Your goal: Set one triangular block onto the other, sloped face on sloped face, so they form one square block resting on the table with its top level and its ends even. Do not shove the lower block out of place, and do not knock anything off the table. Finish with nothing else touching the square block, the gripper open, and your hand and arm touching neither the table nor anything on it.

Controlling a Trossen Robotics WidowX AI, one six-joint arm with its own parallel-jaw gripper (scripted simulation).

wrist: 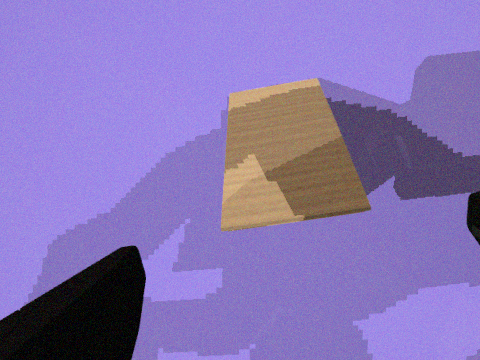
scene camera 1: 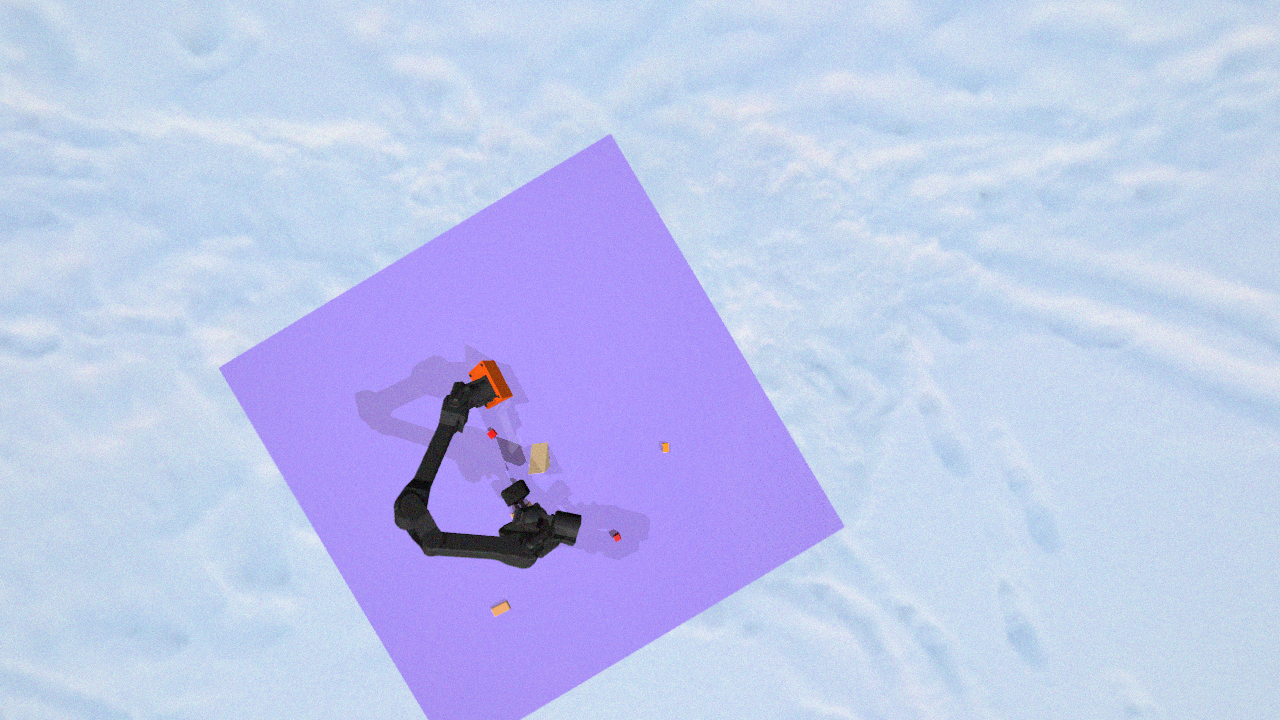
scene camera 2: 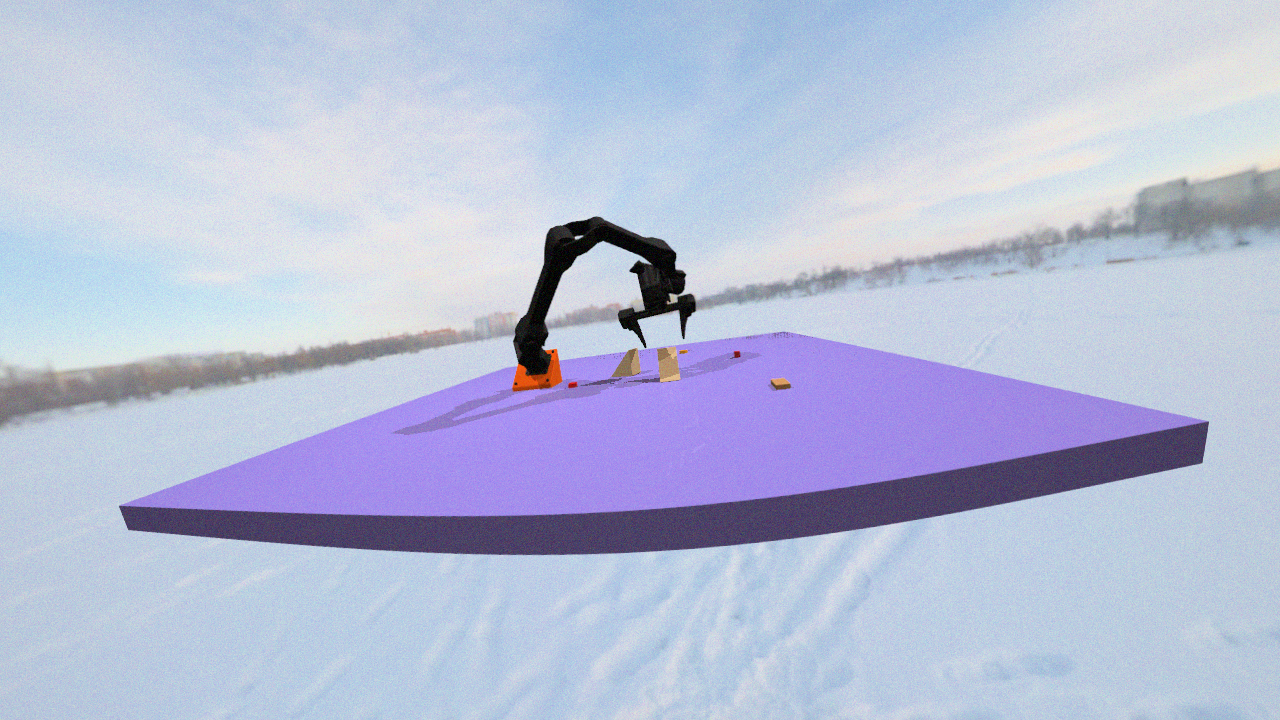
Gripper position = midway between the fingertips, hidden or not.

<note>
My gripper (scene camera 2: pixel 664 343) is open, holding nothing. Also in view: a triangular block (wrist: pixel 285 160).
My gripper also shows in the wrist view (wrist: pixel 308 236) and in scene camera 1 (scene camera 1: pixel 527 517).
</note>
